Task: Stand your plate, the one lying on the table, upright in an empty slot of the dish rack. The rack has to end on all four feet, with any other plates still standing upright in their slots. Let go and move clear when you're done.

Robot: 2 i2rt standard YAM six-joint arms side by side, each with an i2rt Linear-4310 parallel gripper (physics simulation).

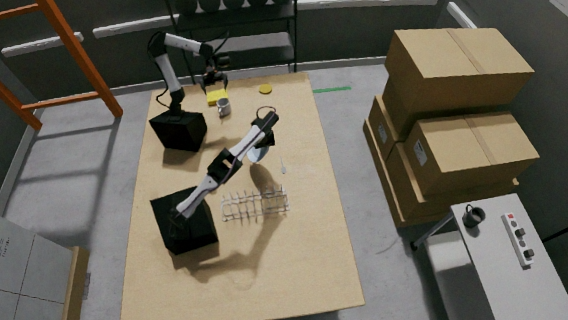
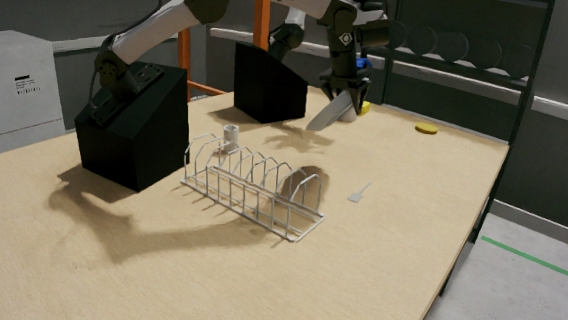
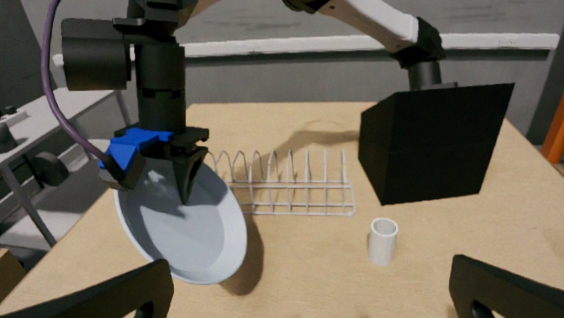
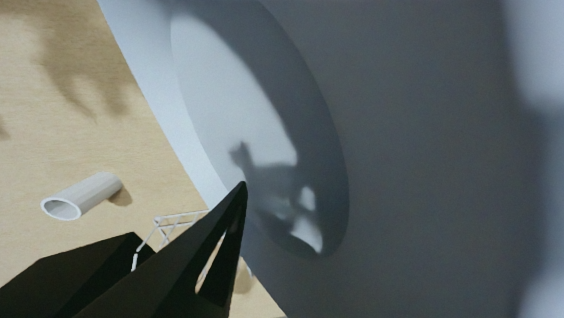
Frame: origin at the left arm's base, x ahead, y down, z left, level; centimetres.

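Where they show: left gripper, fingertip midpoint: (image 1: 215, 93) (image 3: 306, 274); right gripper, fingertip midpoint: (image 1: 266, 145) (image 2: 348, 112) (image 3: 167, 199) (image 4: 281, 186); left arm's base, link origin: (image 1: 176, 116); right arm's base, link origin: (image 1: 180, 216) (image 2: 128, 94).
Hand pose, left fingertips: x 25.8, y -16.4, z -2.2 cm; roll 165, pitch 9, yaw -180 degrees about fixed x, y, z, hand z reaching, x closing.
Observation:
Things, the pixels of their top centre, and the offset from my left fingertips.
- white cup, top centre: (image 3: 384, 226) (image 4: 61, 209) (image 2: 230, 127) dx -7.3, dy +28.4, dz -31.6 cm
- small spatula, top centre: (image 2: 362, 190) (image 1: 282, 164) dx +30.3, dy +35.3, dz -21.9 cm
- grey mug, top centre: (image 1: 222, 103) dx -3.1, dy +27.1, dz +19.4 cm
- yellow block, top centre: (image 1: 217, 95) dx -7.9, dy +31.8, dz +32.0 cm
- yellow disc, top centre: (image 2: 426, 126) (image 1: 265, 88) dx +23.6, dy +34.0, dz +37.2 cm
A light blue-grey plate (image 1: 256, 155) (image 2: 328, 114) (image 3: 200, 245) (image 4: 230, 100) is held steeply tilted above the table, on the left arm's side of the rack. My right gripper (image 1: 263, 142) (image 2: 345, 100) (image 3: 167, 199) is shut on its rim. One finger lies against the inner face; the other is hidden behind the plate. The wire dish rack (image 2: 322, 217) (image 3: 300, 214) (image 4: 182, 215) stands flat on the table, with no plates visible in its slots. The plate and rack are apart. My left gripper (image 1: 215, 86) (image 3: 306, 274) is open and empty over the far end of the table.
A white cup (image 2: 230, 138) (image 3: 382, 245) (image 4: 87, 195) stands near the rack and the right arm's black base (image 1: 185, 222). A small spatula (image 1: 283, 170) (image 2: 356, 197) lies beyond the rack. A grey mug (image 1: 223, 108), yellow block (image 1: 217, 96) and yellow disc (image 1: 265, 89) are farther away.

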